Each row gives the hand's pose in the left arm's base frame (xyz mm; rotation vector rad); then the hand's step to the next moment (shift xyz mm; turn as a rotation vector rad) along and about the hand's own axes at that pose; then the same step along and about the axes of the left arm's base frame.
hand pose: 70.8 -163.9 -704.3 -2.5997 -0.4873 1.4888
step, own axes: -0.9 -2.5 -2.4 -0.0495 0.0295 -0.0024
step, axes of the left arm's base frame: 1.1 2.2 2.6 -0.0146 -0.0438 0.0345
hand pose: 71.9 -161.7 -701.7 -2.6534 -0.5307 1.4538
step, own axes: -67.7 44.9 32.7 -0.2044 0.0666 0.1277
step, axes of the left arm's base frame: -48.6 -67.9 26.4 -0.1889 -0.1433 0.0793
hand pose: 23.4 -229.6 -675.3 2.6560 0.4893 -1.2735
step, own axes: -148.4 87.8 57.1 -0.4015 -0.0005 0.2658
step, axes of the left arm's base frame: -97.2 -131.0 79.8 -0.4288 -0.1629 0.1465
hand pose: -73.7 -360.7 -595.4 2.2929 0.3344 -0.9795
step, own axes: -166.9 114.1 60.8 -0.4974 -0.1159 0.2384
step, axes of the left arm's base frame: -99.0 -125.5 137.9 -0.5314 -0.0551 0.1795
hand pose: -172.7 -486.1 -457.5 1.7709 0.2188 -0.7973
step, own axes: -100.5 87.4 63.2 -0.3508 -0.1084 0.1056
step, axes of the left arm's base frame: -56.1 -64.3 120.2 -0.3633 0.0271 0.1150
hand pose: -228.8 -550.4 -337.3 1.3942 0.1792 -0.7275
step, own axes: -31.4 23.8 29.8 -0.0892 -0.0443 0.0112
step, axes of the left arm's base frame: -19.8 -16.5 42.1 -0.0971 0.0215 0.0122
